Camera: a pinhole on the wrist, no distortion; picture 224 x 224 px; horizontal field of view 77.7 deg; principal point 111.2 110.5 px. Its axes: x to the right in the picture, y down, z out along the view. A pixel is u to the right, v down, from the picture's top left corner.
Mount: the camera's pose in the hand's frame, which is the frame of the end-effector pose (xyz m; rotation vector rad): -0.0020 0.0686 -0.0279 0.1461 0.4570 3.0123
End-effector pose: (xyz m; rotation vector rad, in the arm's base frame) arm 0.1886 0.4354 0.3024 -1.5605 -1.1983 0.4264
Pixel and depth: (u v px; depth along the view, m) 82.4 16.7 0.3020
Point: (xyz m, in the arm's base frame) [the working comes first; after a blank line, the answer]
In the camera's frame: -0.0625 -0.2037 0.3020

0.2466 0.6546 -0.0377
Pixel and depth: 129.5 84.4 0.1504
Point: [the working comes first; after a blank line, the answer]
In the camera's frame: 0.0198 -0.0282 0.1504

0.1697 0.5000 0.1376
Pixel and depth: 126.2 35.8 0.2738
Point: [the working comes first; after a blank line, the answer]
In the camera's frame: 0.0295 -0.1471 0.2738

0.1815 0.5654 -0.0206
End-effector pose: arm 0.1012 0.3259 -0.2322 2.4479 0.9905 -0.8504
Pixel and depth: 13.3 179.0 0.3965
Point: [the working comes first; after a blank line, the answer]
In the camera's frame: -0.2792 0.1953 0.3965

0.1001 0.2948 -0.7220
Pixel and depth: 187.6 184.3 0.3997
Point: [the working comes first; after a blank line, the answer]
In the camera's frame: 0.2196 0.2121 0.3997

-0.1756 -0.0034 -0.4319
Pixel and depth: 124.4 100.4 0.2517
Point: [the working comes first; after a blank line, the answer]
In the camera's frame: 0.0239 -0.0183 0.2517

0.1371 0.1065 -0.3733
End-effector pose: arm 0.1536 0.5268 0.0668 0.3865 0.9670 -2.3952
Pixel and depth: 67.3 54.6 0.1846
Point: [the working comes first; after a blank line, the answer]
In the camera's frame: -0.0583 -0.0742 0.1846

0.1844 0.2986 0.0117
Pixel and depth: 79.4 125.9 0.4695
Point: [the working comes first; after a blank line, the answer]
In the camera's frame: -0.1074 0.0520 0.4695

0.0831 0.0835 0.2190
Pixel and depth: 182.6 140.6 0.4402
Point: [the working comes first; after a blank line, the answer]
In the camera's frame: 0.2260 0.0953 0.4402

0.3508 0.2058 0.3840
